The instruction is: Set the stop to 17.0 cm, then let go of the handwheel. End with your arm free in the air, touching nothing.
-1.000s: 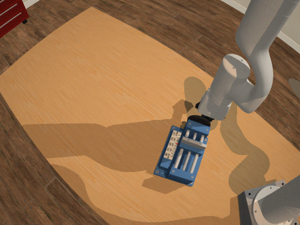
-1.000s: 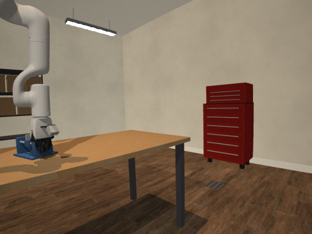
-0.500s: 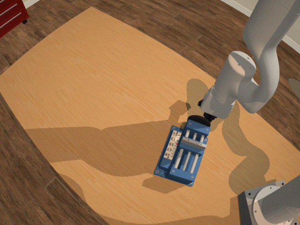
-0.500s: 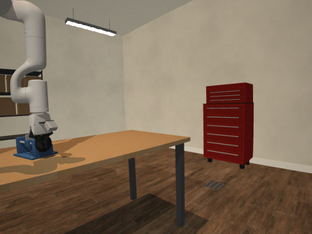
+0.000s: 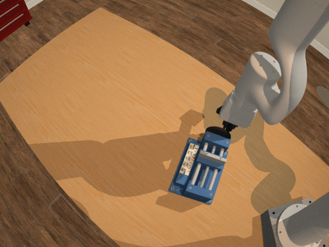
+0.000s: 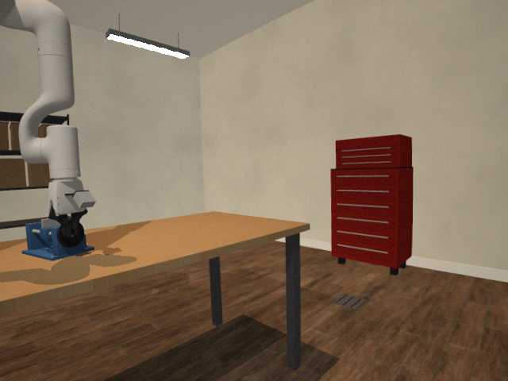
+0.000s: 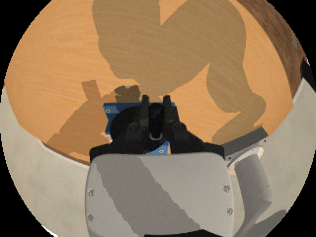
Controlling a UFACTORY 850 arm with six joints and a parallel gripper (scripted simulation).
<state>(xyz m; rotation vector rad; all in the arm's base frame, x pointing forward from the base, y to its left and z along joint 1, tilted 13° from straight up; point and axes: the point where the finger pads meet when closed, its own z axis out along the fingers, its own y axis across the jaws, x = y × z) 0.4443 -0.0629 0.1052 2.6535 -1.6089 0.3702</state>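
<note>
The black handwheel lies 1 cm behind my hand, 2 cm to the left of it and 1 cm below it. Also, from my hand: grey stop bar 3 cm behind, 14 cm to the left, 1 cm below.
</note>
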